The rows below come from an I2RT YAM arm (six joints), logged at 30 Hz.
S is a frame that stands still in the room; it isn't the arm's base.
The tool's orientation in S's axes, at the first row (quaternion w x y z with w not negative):
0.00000 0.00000 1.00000 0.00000
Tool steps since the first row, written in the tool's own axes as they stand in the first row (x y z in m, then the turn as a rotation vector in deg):
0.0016 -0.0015 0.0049 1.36 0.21 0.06
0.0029 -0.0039 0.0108 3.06 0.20 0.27
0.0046 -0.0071 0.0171 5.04 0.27 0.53
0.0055 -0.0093 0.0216 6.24 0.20 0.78
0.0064 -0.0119 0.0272 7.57 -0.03 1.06
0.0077 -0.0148 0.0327 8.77 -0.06 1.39
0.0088 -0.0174 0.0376 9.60 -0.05 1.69
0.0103 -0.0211 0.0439 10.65 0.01 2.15
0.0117 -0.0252 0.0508 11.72 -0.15 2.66
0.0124 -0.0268 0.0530 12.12 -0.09 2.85
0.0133 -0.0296 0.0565 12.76 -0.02 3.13
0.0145 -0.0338 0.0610 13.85 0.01 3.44
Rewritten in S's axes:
-0.0016 -0.0015 -0.0049 -1.36 0.21 -0.06
-0.0029 -0.0039 -0.0108 -3.06 0.20 -0.27
-0.0046 -0.0071 -0.0171 -5.04 0.27 -0.53
-0.0055 -0.0093 -0.0216 -6.24 0.20 -0.78
-0.0064 -0.0119 -0.0272 -7.57 -0.03 -1.06
-0.0077 -0.0148 -0.0327 -8.77 -0.06 -1.39
-0.0088 -0.0174 -0.0376 -9.60 -0.05 -1.69
-0.0103 -0.0211 -0.0439 -10.65 0.01 -2.15
-0.0117 -0.0252 -0.0508 -11.72 -0.15 -2.66
-0.0124 -0.0268 -0.0530 -12.12 -0.09 -2.85
-0.0133 -0.0296 -0.0565 -12.76 -0.02 -3.13
-0.0145 -0.0338 -0.0610 -13.85 0.01 -3.44

